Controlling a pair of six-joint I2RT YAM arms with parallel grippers.
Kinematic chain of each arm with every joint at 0, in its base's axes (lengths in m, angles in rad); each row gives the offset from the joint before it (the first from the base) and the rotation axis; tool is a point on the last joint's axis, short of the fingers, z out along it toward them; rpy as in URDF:
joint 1: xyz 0 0 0.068 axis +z
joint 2: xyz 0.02 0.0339 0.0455 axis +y
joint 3: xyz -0.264 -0.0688 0 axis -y
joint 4: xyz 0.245 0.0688 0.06 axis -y
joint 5: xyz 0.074 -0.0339 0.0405 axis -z
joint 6: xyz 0.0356 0 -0.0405 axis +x
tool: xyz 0 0 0 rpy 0 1.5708 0
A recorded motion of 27 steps. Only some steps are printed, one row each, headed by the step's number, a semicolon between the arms.
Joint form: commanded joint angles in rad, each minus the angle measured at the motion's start. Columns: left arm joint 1, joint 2, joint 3, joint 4, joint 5, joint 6; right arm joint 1, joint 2, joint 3, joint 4, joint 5, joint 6.
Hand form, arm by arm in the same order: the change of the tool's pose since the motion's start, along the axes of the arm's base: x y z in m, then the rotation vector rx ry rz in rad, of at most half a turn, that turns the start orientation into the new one. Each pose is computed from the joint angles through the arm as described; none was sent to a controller.
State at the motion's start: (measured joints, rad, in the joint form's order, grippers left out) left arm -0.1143 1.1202 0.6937 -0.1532 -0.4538 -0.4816; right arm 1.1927 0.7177 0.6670 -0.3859 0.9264 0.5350
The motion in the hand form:
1: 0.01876 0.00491 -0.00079 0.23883 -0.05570 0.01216; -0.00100 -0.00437 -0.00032 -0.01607 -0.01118 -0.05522
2: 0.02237 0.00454 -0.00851 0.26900 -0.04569 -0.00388; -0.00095 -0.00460 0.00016 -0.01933 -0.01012 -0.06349
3: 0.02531 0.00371 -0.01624 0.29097 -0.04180 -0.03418; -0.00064 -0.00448 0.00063 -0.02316 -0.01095 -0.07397
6: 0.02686 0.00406 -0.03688 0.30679 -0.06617 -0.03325; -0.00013 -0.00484 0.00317 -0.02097 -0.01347 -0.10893
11: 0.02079 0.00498 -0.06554 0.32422 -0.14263 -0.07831; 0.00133 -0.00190 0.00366 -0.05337 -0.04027 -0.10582
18: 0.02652 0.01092 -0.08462 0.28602 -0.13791 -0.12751; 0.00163 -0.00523 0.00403 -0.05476 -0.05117 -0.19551
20: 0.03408 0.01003 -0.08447 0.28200 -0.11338 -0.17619; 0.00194 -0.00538 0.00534 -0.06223 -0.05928 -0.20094
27: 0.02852 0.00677 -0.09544 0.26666 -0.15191 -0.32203; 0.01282 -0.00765 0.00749 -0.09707 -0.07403 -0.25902
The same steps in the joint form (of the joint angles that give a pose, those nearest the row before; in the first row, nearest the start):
1: 0.0130 0.0750 -0.0210 0.2467 -0.1176 0.2450; 0.0036 -0.0078 0.0032 -0.0373 0.0601 0.0189
2: 0.0130 0.1025 -0.0386 0.2975 -0.1171 0.2833; 0.0038 -0.0049 0.0083 -0.0484 0.0677 0.0256
3: 0.0130 0.1273 -0.0589 0.3525 -0.0995 0.3207; 0.0034 -0.0002 0.0130 -0.0560 0.0777 0.0306
6: 0.0145 0.1795 -0.1289 0.5086 -0.1029 0.3418; 0.0033 0.0109 0.0305 -0.0830 0.1093 0.0586
11: 0.0217 0.2509 -0.2584 0.8020 -0.0518 0.3926; 0.0030 0.0186 0.0220 -0.0323 0.1228 -0.0071
18: 0.0567 0.3445 -0.2779 0.8990 0.0397 0.3827; 0.0022 0.0297 0.0385 -0.0926 0.2068 0.0600
20: 0.0606 0.3651 -0.2437 0.8602 0.0860 0.3983; 0.0008 0.0293 0.0401 -0.0850 0.2152 0.0441
27: 0.0664 0.3948 -0.2973 0.9730 0.2365 0.4408; -0.0700 0.0429 0.0403 -0.0355 0.2167 -0.0245

